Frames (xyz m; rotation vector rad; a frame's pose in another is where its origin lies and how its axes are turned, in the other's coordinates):
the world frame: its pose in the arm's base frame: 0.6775 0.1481 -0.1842 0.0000 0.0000 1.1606
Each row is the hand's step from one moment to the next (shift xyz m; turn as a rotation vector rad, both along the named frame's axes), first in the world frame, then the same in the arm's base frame.
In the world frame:
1: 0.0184 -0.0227 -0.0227 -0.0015 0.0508 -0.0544
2: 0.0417 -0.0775 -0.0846 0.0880 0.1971 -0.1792
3: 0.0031 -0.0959 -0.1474 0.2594 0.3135 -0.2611
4: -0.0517 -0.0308 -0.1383 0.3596 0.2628 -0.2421
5: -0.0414 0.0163 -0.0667 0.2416 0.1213 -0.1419
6: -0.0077 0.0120 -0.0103 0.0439 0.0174 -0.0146
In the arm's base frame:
1: 0.0282 0.0078 -0.0227 -0.0472 0.0189 -0.0544
2: 0.0877 0.0073 -0.0846 -0.1457 0.1593 -0.1792
3: 0.0892 -0.0354 -0.1474 -0.1840 0.3629 -0.2611
4: 0.0076 -0.0597 -0.1383 -0.0976 0.4346 -0.2421
5: -0.0315 -0.0315 -0.0667 -0.0149 0.2699 -0.1419
6: -0.0141 -0.0023 -0.0103 0.0016 0.0472 -0.0146

